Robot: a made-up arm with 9 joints. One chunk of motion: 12 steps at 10 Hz.
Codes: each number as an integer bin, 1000 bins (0 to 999) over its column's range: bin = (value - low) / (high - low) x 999, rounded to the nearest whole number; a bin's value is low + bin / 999 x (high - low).
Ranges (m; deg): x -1.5..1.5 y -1.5..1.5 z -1.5..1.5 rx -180..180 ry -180..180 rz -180..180
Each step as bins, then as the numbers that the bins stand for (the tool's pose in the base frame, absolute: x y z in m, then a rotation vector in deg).
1 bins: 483 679 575 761 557 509
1 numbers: -0.0495 0.5390 0.2267 94.23 20.72 3.42
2 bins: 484 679 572 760 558 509
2 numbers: -0.0465 0.5390 0.2177 93.87 21.08 3.42
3 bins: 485 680 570 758 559 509
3 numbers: -0.0435 0.5420 0.2117 93.15 21.44 3.42
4 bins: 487 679 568 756 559 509
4 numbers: -0.0375 0.5390 0.2057 92.43 21.44 3.42
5 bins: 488 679 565 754 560 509
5 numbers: -0.0345 0.5390 0.1967 91.71 21.80 3.42
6 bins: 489 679 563 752 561 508
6 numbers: -0.0315 0.5390 0.1907 90.99 22.16 3.06
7 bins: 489 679 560 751 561 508
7 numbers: -0.0315 0.5390 0.1817 90.63 22.16 3.06
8 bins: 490 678 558 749 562 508
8 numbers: -0.0285 0.5360 0.1757 89.91 22.52 3.06
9 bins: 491 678 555 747 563 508
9 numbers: -0.0255 0.5360 0.1667 89.19 22.88 3.06
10 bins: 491 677 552 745 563 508
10 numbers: -0.0255 0.5330 0.1577 88.47 22.88 3.06
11 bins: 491 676 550 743 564 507
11 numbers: -0.0255 0.5300 0.1517 87.75 23.24 2.70
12 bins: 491 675 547 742 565 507
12 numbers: -0.0255 0.5270 0.1426 87.39 23.60 2.70
